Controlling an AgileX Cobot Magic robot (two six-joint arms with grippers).
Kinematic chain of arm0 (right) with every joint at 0, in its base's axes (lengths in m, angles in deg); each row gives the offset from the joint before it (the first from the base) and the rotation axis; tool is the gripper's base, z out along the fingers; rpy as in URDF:
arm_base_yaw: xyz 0 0 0.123 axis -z
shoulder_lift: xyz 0 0 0 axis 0.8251 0.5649 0
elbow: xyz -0.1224 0.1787 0.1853 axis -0.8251 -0.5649 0
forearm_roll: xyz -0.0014 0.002 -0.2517 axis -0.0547 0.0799 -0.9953
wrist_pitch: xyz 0 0 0 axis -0.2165 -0.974 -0.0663
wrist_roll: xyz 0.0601 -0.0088 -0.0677 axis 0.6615 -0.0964 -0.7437
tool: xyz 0 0 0 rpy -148.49 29.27 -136.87
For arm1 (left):
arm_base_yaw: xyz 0 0 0.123 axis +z
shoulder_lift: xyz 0 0 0 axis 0.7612 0.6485 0
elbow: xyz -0.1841 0.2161 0.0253 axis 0.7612 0.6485 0
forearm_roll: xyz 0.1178 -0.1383 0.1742 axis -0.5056 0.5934 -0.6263
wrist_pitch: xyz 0 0 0 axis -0.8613 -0.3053 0.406
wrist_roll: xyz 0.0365 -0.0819 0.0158 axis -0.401 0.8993 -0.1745
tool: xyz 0 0 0 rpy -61.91 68.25 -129.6
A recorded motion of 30 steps. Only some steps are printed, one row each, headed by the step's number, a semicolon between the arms.
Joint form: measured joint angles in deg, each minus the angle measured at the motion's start. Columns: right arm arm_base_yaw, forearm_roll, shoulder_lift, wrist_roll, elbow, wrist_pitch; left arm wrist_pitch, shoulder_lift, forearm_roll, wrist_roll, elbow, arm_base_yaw.
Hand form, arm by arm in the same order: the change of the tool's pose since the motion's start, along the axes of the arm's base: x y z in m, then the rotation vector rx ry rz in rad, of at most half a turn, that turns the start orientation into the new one. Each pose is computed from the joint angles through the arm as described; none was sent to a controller.
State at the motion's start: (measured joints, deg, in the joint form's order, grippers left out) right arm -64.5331 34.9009 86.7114 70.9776 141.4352 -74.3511; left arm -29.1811 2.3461 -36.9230 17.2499 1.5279 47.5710
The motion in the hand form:
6: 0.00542 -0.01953 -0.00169 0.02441 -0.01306 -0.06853; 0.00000 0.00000 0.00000 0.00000 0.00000 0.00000
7: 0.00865 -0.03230 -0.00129 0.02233 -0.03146 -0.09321; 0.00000 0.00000 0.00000 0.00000 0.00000 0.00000
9: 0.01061 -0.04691 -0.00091 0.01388 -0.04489 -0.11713; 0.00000 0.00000 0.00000 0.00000 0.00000 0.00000
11: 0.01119 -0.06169 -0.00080 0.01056 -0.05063 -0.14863; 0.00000 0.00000 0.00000 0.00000 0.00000 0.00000
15: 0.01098 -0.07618 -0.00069 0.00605 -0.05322 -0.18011; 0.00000 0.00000 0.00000 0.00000 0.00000 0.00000
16: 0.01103 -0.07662 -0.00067 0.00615 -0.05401 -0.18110; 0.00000 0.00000 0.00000 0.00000 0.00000 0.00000
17: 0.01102 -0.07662 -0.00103 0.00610 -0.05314 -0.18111; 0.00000 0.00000 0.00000 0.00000 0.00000 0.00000
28: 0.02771 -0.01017 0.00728 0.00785 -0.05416 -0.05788; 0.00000 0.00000 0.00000 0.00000 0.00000 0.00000
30: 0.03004 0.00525 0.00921 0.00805 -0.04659 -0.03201; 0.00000 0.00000 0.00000 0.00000 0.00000 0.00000
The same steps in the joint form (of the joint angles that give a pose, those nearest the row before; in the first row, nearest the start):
6: 2.99 1.59 0.55 0.00 0.43 1.05; 0.00 0.00 0.00 0.00 0.00 0.00
7: 4.78 1.17 0.70 0.00 0.64 2.01; 0.00 0.00 0.00 0.00 0.00 0.00
9: 6.75 0.39 0.75 0.00 0.71 2.70; 0.00 0.00 0.00 0.00 0.00 0.00
11: 8.77 0.12 0.77 0.00 0.71 3.02; 0.00 0.00 0.00 0.00 0.00 0.00
15: 10.73 -0.25 0.77 0.11 0.71 3.14; 0.00 0.00 0.00 0.00 0.00 0.00
16: 10.79 -0.25 0.77 0.11 0.71 3.19; 0.00 0.00 0.00 0.00 0.00 0.00
17: 10.79 -0.25 0.82 0.11 0.71 3.19; 0.00 0.00 0.00 0.00 0.00 0.00
28: 1.77 -0.90 3.05 2.15 7.14 -1.12; 0.00 0.00 0.00 0.00 0.00 0.00
30: -0.22 -0.79 3.68 2.40 8.89 -2.71; 0.00 0.00 0.00 0.00 0.00 0.00

